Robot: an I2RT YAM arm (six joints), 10 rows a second.
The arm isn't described. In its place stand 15 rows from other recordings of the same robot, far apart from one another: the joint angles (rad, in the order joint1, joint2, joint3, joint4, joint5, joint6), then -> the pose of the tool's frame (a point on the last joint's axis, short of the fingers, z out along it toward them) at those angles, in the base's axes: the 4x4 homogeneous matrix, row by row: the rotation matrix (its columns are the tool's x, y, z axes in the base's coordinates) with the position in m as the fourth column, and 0 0 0 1 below.
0.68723 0.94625 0.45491 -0.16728 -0.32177 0.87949 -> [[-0.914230 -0.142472 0.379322 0.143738], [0.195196 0.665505 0.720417 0.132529], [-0.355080 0.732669 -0.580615 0.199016], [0 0 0 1]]
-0.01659 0.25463 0.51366 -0.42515 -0.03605 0.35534 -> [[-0.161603 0.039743 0.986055 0.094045], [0.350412 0.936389 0.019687 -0.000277], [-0.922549 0.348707 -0.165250 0.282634], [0 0 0 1]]
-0.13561 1.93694 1.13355 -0.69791 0.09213 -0.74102 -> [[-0.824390 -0.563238 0.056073 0.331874], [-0.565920 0.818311 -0.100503 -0.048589], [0.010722 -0.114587 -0.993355 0.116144], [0 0 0 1]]
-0.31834 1.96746 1.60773 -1.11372 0.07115 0.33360 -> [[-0.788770 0.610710 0.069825 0.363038], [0.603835 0.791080 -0.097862 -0.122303], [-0.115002 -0.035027 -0.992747 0.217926], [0 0 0 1]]
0.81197 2.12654 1.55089 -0.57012 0.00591 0.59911 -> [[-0.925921 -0.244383 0.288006 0.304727], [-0.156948 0.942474 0.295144 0.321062], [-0.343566 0.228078 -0.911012 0.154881], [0 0 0 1]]
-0.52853 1.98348 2.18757 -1.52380 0.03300 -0.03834 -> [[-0.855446 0.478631 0.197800 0.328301], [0.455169 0.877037 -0.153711 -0.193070], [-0.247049 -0.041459 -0.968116 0.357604], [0 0 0 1]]
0.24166 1.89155 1.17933 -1.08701 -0.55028 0.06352 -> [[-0.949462 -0.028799 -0.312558 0.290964], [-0.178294 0.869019 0.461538 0.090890], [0.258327 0.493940 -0.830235 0.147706], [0 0 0 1]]
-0.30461 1.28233 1.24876 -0.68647 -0.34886 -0.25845 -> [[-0.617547 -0.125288 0.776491 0.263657], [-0.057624 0.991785 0.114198 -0.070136], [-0.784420 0.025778 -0.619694 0.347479], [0 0 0 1]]
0.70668 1.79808 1.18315 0.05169 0.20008 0.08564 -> [[-0.448076 -0.471959 0.759265 0.313586], [-0.272329 0.880987 0.386908 0.258428], [-0.851508 -0.033406 -0.523277 0.220241], [0 0 0 1]]
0.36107 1.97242 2.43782 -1.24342 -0.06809 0.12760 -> [[-0.701896 -0.311005 0.640795 0.367014], [-0.129344 0.940335 0.314707 0.141183], [-0.700437 0.138009 -0.700244 0.443196], [0 0 0 1]]
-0.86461 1.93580 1.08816 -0.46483 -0.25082 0.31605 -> [[-0.380037 0.856428 0.349432 0.233243], [0.909545 0.414713 -0.027220 -0.259848], [-0.168226 0.307479 -0.936566 0.111248], [0 0 0 1]]
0.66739 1.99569 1.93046 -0.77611 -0.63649 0.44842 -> [[-0.878364 -0.475036 0.053084 0.336907], [-0.248273 0.548306 0.798574 0.292428], [-0.408458 0.688259 -0.599551 0.321416], [0 0 0 1]]
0.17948 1.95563 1.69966 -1.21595 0.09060 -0.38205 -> [[-0.845531 -0.521856 0.112883 0.376557], [-0.530763 0.844501 -0.071473 0.065046], [-0.058031 -0.120346 -0.991034 0.245288], [0 0 0 1]]
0.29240 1.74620 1.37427 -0.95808 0.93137 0.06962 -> [[-0.926897 0.075885 0.367565 0.332688], [-0.235671 0.644520 -0.727360 0.070316], [-0.292099 -0.760812 -0.579520 0.247816], [0 0 0 1]]
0.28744 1.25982 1.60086 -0.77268 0.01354 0.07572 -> [[-0.420599 -0.240551 0.874775 0.239481], [-0.045464 0.968586 0.244488 0.070295], [-0.906107 0.063061 -0.418323 0.457476], [0 0 0 1]]
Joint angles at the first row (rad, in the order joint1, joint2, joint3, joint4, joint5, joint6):
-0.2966, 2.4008, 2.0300, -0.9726, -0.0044, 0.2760
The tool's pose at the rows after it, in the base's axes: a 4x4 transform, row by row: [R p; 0 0 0 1], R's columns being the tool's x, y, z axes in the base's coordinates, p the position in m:
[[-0.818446 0.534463 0.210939 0.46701], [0.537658 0.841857 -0.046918 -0.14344], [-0.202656 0.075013 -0.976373 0.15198], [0 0 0 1]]
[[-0.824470 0.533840 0.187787 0.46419], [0.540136 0.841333 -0.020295 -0.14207], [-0.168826 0.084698 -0.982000 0.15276], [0 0 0 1]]
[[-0.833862 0.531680 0.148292 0.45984], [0.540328 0.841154 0.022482 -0.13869], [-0.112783 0.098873 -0.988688 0.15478], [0 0 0 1]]
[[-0.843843 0.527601 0.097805 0.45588], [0.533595 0.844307 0.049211 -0.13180], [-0.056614 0.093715 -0.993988 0.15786], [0 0 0 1]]
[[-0.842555 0.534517 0.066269 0.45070], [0.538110 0.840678 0.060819 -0.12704], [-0.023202 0.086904 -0.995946 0.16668], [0 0 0 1]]
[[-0.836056 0.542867 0.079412 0.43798], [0.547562 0.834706 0.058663 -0.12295], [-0.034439 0.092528 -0.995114 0.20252], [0 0 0 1]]
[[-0.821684 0.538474 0.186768 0.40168], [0.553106 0.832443 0.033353 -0.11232], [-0.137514 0.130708 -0.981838 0.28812], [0 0 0 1]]
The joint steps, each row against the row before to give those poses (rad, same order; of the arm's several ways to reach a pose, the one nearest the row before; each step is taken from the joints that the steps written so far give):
-0.0027, 0.0000, 0.0008, -0.0110, -0.0130, 0.0000
-0.0004, 0.0000, 0.0057, -0.0363, -0.0186, 0.0004
0.0020, 0.0000, 0.0114, -0.0621, -0.0290, -0.0004
0.0106, -0.0004, 0.0141, -0.0702, -0.0100, 0.0011
0.0065, -0.0175, 0.0050, -0.0557, -0.0019, 0.0115
0.0008, -0.0821, 0.0000, -0.0687, -0.0015, 0.0122
0.0000, -0.2067, 0.0020, -0.0973, -0.0053, 0.0099

